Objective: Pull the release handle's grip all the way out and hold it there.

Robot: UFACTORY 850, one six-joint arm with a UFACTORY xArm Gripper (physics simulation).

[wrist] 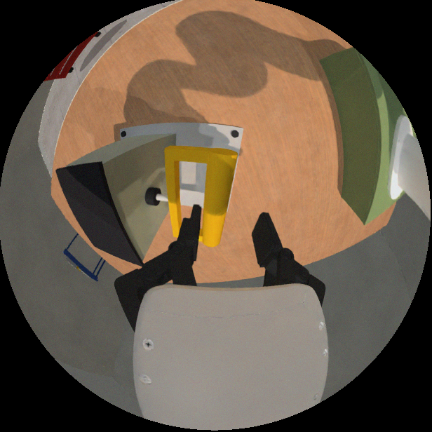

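The yellow release handle [220, 192] is a loop with a thick round grip bar on its right side, in front of a beige housing [135, 175] with a dark face. A white rod with a black knob [152, 196] shows behind the loop. My gripper [228, 219] is partly open and holds nothing. Its left fingertip overlaps the loop's opening, just left of the grip bar's lower part, and covers part of the bottom crossbar. Its right finger is apart from the bar, to the right. The grip bar lies between the two finger lines; the depth of the fingers relative to it is unclear.
A grey mounting plate [200, 131] with black bolts lies on the wooden table [295, 150]. A green block-like body [357, 135] stands at the right, with a white round part [400, 157] beside it. A red slatted item [75, 57] is at upper left, a blue frame [80, 264] at lower left.
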